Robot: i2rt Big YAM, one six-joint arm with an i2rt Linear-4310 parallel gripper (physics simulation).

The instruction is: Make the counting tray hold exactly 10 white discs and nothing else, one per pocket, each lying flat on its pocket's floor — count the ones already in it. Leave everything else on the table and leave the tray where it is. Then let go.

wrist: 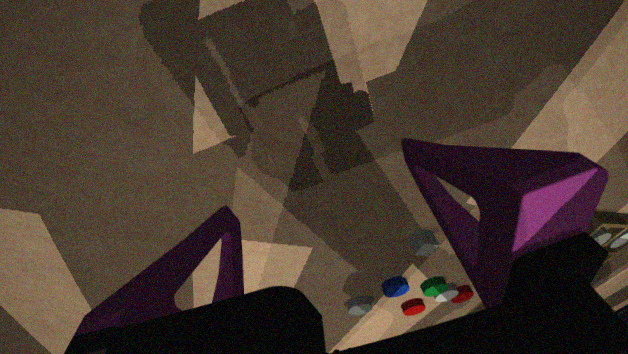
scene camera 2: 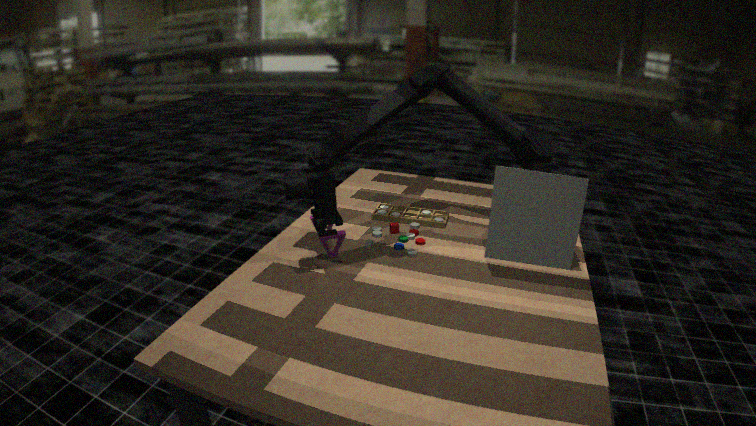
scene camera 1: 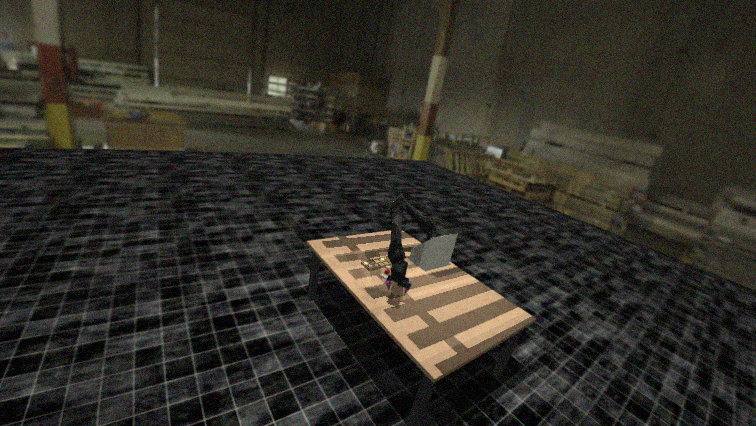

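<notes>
My gripper point(scene camera 1: 397, 294) point(scene camera 2: 329, 248) point(wrist: 313, 183) is open and empty, low over the table, left of the loose discs in scene camera 2. The counting tray point(scene camera 2: 417, 223) lies behind them; white discs show in several pockets, such as one white disc point(scene camera 2: 426, 212). The exact count is too small to tell. Loose pale discs lie in front, including one near disc point(scene camera 2: 412, 252) point(wrist: 360, 305), one beside the green disc point(scene camera 2: 411, 236) point(wrist: 446, 293), a pale, apparently stacked piece point(scene camera 2: 376, 231) and another pale piece point(scene camera 2: 414, 225) near the tray.
A blue disc point(scene camera 2: 398, 246) point(wrist: 395, 286), a green disc point(scene camera 2: 403, 239) point(wrist: 434, 286), a red disc point(scene camera 2: 420, 241) point(wrist: 413, 306) and another red disc point(scene camera 2: 414, 232) point(wrist: 462, 294) lie close together. A red block point(scene camera 2: 394, 228) stands near the tray. An upright grey panel point(scene camera 1: 436, 251) point(scene camera 2: 536, 216) stands at the right.
</notes>
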